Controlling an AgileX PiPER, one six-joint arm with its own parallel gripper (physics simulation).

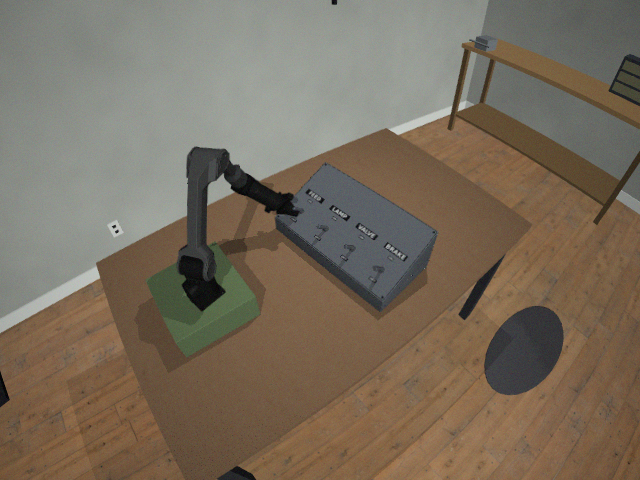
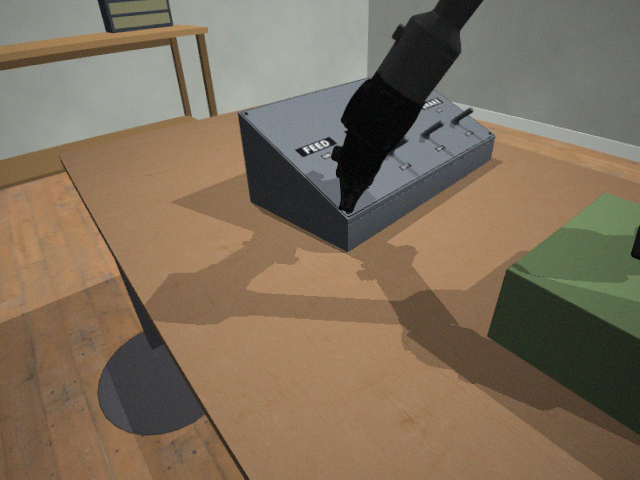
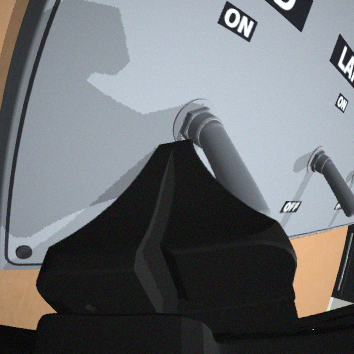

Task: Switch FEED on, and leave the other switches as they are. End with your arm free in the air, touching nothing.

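Observation:
The grey sloped switch box [image 1: 361, 198] [image 2: 299, 116] [image 3: 160, 45] stands on the table. The FEED lever [image 3: 227, 160] leans toward the box's lower, OFF edge; its free end is hidden behind my fingers. My gripper [image 1: 299, 211] [image 2: 346, 209] [image 3: 178, 162] is shut and empty, its tips low over the FEED end of the panel, on the lower side of the lever's root. Whether it touches the lever or panel is unclear. The LAMP lever [image 1: 322, 228] [image 3: 336, 182], VALVE lever [image 1: 349, 249] [image 2: 431, 130] and BRAKE lever [image 1: 378, 269] [image 2: 461, 116] also lean toward OFF.
My arm's base stands on a green block [image 1: 219, 330] [image 2: 563, 304] on the brown table [image 1: 310, 361] [image 2: 330, 403]. A wooden workbench [image 1: 547, 72] [image 2: 186, 31] stands beyond. A dark round disc [image 1: 524, 351] [image 2: 147, 397] is below the table edge.

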